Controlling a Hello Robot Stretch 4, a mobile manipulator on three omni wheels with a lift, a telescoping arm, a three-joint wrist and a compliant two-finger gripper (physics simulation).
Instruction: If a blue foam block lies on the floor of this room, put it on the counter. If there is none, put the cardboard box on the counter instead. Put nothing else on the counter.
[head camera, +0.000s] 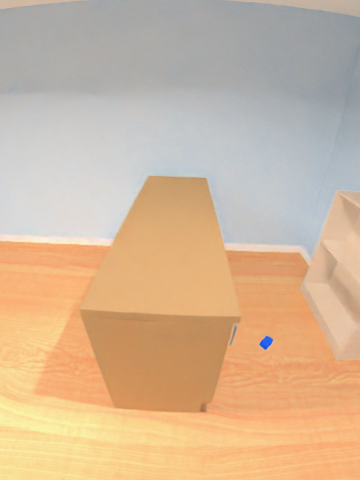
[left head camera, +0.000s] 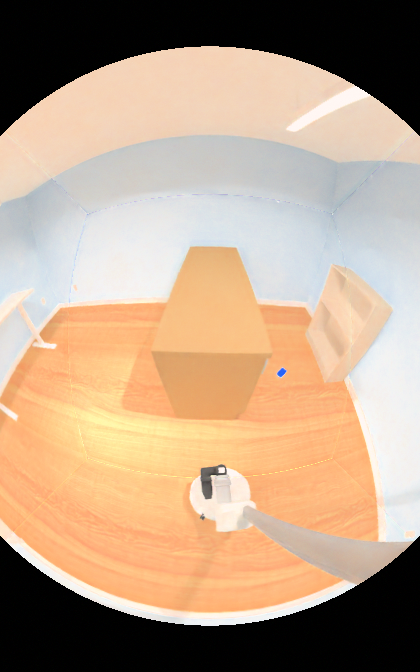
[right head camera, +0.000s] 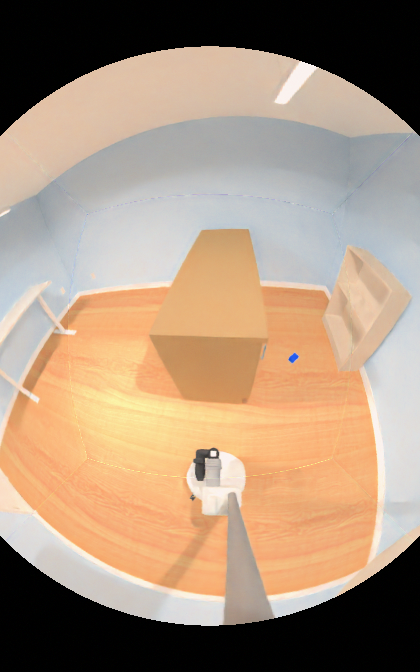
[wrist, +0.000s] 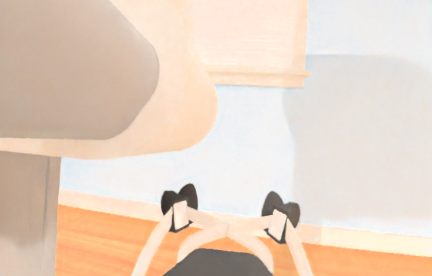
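Note:
A small blue block (head camera: 266, 342) (left head camera: 281, 372) (right head camera: 293, 358) lies on the wooden floor to the right of the counter, between it and a shelf unit. The counter (head camera: 165, 260) (left head camera: 212, 310) (right head camera: 212, 295) is a long brown block with a bare top, standing ahead of the robot. My gripper (wrist: 229, 203) is open in the wrist view, its two dark fingertips apart with wall and floor behind them. It is well away from the block. A cardboard box does not show in these views.
A beige shelf unit (head camera: 318, 260) (left head camera: 367, 340) (right head camera: 382, 335) stands at the right wall. A pale table (left head camera: 31, 325) (right head camera: 25, 310) stands at the left wall. A handle (head camera: 233, 335) (right head camera: 263, 351) sticks out from the counter's right side. A window (wrist: 250, 40) shows in the wrist view.

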